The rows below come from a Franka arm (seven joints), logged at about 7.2 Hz.
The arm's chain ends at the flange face. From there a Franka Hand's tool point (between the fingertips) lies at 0.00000 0.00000 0.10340 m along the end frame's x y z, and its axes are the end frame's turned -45 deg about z.
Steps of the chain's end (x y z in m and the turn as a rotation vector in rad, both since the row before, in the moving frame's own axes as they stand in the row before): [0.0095 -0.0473 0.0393 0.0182 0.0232 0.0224]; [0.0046 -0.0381 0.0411 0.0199 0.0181 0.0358]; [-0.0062 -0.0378 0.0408 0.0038 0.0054 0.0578]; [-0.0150 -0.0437 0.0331 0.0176 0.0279 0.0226]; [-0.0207 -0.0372 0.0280 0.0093 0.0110 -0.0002]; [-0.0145 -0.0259 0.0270 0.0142 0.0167 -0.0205]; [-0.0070 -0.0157 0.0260 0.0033 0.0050 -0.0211]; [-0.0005 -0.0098 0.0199 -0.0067 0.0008 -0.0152]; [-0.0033 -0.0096 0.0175 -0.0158 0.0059 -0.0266]
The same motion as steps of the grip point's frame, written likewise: [0.0432 -0.0263 0.0393 -0.0035 0.0293 0.0224]; [0.0330 -0.0238 0.0411 0.0013 0.0269 0.0358]; [0.0230 -0.0310 0.0408 -0.0011 0.0065 0.0578]; [0.0236 -0.0407 0.0330 -0.0073 0.0322 0.0226]; [0.0132 -0.0408 0.0280 -0.0012 0.0144 -0.0002]; [0.0103 -0.0284 0.0270 -0.0018 0.0218 -0.0205]; [0.0068 -0.0159 0.0260 -0.0012 0.0059 -0.0211]; [0.0061 -0.0067 0.0199 -0.0053 -0.0042 -0.0152]; [0.0038 -0.0075 0.0175 -0.0153 -0.0070 -0.0266]
